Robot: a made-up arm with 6 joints. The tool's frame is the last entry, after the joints.
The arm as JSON. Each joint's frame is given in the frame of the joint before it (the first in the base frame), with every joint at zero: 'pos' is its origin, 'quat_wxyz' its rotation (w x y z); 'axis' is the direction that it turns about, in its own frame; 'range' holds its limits. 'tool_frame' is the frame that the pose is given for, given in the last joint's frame.
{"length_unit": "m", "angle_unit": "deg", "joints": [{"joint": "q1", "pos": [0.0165, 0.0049, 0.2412], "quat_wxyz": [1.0, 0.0, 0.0, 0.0], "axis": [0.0, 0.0, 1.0], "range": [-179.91, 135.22]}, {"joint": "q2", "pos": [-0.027, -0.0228, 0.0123], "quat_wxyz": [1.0, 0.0, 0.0, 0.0], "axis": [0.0, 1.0, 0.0], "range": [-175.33, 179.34]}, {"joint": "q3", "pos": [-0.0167, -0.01, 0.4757], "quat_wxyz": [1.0, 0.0, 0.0, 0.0], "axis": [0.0, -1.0, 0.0], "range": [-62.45, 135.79]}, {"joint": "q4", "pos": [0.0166, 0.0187, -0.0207], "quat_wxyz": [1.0, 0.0, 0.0, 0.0], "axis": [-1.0, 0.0, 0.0], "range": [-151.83, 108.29]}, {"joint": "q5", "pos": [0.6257, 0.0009, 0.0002], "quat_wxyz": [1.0, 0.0, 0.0, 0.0], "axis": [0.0, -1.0, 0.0], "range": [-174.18, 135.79]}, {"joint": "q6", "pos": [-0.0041, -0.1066, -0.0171], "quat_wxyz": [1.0, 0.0, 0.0, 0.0], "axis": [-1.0, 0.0, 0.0], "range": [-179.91, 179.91]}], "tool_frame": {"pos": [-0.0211, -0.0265, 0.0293], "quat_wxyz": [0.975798, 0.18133, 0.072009, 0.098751]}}
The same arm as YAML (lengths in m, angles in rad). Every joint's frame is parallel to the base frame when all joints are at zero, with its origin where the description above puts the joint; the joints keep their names.
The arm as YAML. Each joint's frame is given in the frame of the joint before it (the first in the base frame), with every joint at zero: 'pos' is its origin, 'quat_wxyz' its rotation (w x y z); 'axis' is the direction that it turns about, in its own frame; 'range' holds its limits. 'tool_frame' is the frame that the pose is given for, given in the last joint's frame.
length_unit: m
angle_unit: rad
joints:
  - joint: q1
    pos: [0.0165, 0.0049, 0.2412]
    quat_wxyz: [1.0, 0.0, 0.0, 0.0]
    axis: [0.0, 0.0, 1.0]
    range: [-3.14, 2.36]
  - joint: q2
    pos: [-0.027, -0.0228, 0.0123]
    quat_wxyz: [1.0, 0.0, 0.0, 0.0]
    axis: [0.0, 1.0, 0.0]
    range: [-3.0601, 3.1301]
  - joint: q3
    pos: [-0.0167, -0.01, 0.4757]
    quat_wxyz: [1.0, 0.0, 0.0, 0.0]
    axis: [0.0, -1.0, 0.0]
    range: [-1.09, 2.37]
  - joint: q4
    pos: [0.0166, 0.0187, -0.0207]
    quat_wxyz: [1.0, 0.0, 0.0, 0.0]
    axis: [-1.0, 0.0, 0.0]
    range: [-2.6499, 1.89]
  - joint: q5
    pos: [0.6257, 0.0009, 0.0002]
    quat_wxyz: [1.0, 0.0, 0.0, 0.0]
    axis: [0.0, -1.0, 0.0]
    range: [-3.04, 2.37]
  - joint: q6
    pos: [-0.0041, -0.1066, -0.0171]
    quat_wxyz: [1.0, 0.0, 0.0, 0.0]
    axis: [-1.0, 0.0, 0.0]
    range: [-3.14, 3.14]
tool_frame:
  pos: [-0.0211, -0.0265, 0.0293]
  quat_wxyz: [0.975798, 0.18133, 0.072009, 0.098751]

